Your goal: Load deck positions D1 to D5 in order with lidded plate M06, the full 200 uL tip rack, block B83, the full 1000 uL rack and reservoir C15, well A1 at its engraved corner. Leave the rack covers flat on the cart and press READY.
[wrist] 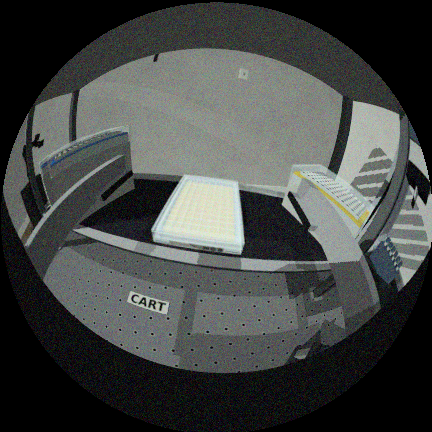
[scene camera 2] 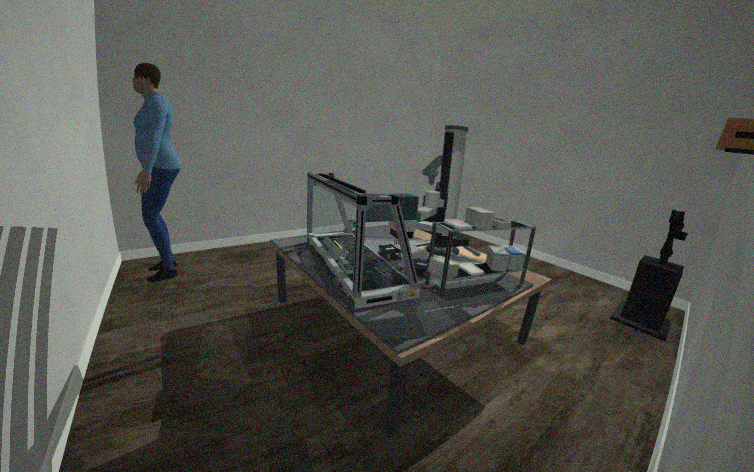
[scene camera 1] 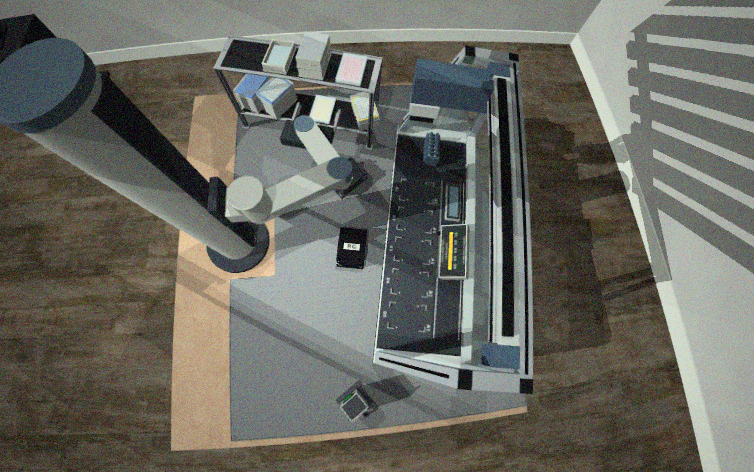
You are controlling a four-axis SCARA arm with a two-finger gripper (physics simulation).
Scene:
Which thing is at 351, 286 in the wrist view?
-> The gripper.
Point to a gantry frame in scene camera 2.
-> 353, 193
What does the gripper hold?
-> Nothing.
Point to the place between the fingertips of the gripper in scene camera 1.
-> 319, 107

